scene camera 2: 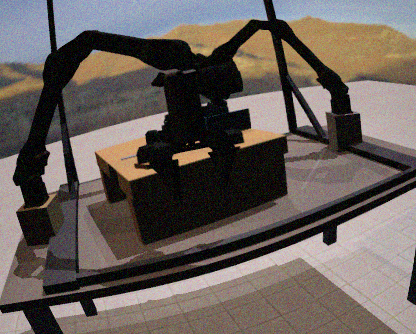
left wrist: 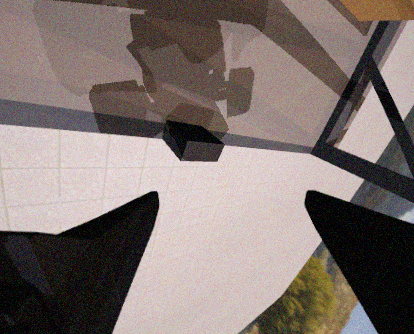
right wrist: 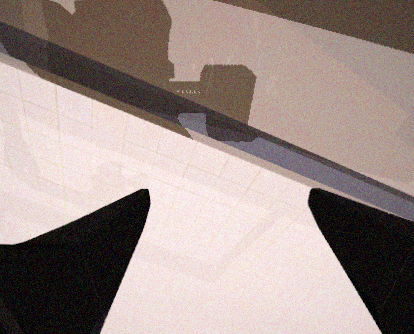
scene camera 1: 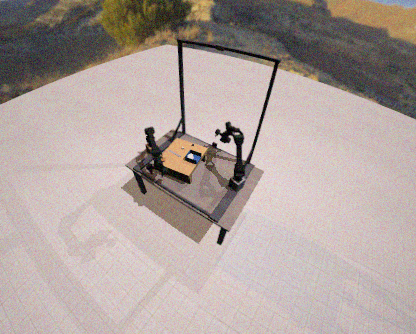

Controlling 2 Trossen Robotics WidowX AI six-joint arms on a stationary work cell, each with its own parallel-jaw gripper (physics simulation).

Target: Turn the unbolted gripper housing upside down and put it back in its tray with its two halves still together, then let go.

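Where they show: left gripper, fingertip midpoint: [left wrist: 231, 197] [scene camera 1: 218, 138]; right gripper, fingertip midpoint: [scene camera 2: 202, 196] [right wrist: 228, 196] [scene camera 1: 157, 175]; left arm's base, link origin: [scene camera 2: 342, 112] [scene camera 1: 237, 178]; right arm's base, link origin: [scene camera 2: 36, 202].
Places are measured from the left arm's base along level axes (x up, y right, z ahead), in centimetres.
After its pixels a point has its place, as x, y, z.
Note:
A small white part [scene camera 1: 191, 156] {6.2, -19.1, 42.1}, apparently the housing, lies in a dark blue tray [scene camera 1: 199, 159] {3.2, -13.8, 36.9} on the wooden bench in scene camera 1. Its sides and seam are too small to tell. My left gripper [scene camera 1: 218, 132] {2.3, 21.6, 49.2} [left wrist: 231, 197] {2.3, 21.6, 49.2} is open and empty, high up beyond the tray end of the bench; in scene camera 2 it is hidden behind the right wrist. My right gripper [scene camera 1: 154, 172] {-0.5, -53.9, 46.9} [scene camera 2: 201, 187] {-0.5, -53.9, 46.9} [right wrist: 228, 196] {-0.5, -53.9, 46.9} is open and empty, pointing down beside the bench at the side away from the tray. The housing does not show in the wrist views.
The wooden bench [scene camera 1: 175, 162] {2.7, -33.3, 47.7} [scene camera 2: 117, 159] {2.7, -28.9, 66.4} stands on the table, with small items on top. A dark bluish panel [scene camera 2: 241, 119] {5.4, -20.9, 36.1} rises from the bench behind the right gripper. A dark box [scene camera 1: 214, 145] {-8.3, 19.9, 52.4} [left wrist: 200, 150] {-6.1, 21.0, 52.7} sits at the table edge. Gantry posts [scene camera 1: 181, 90] {44.6, 6.6, 92.9} [scene camera 1: 264, 110] {52.7, 30.8, 10.9} rise from the table.

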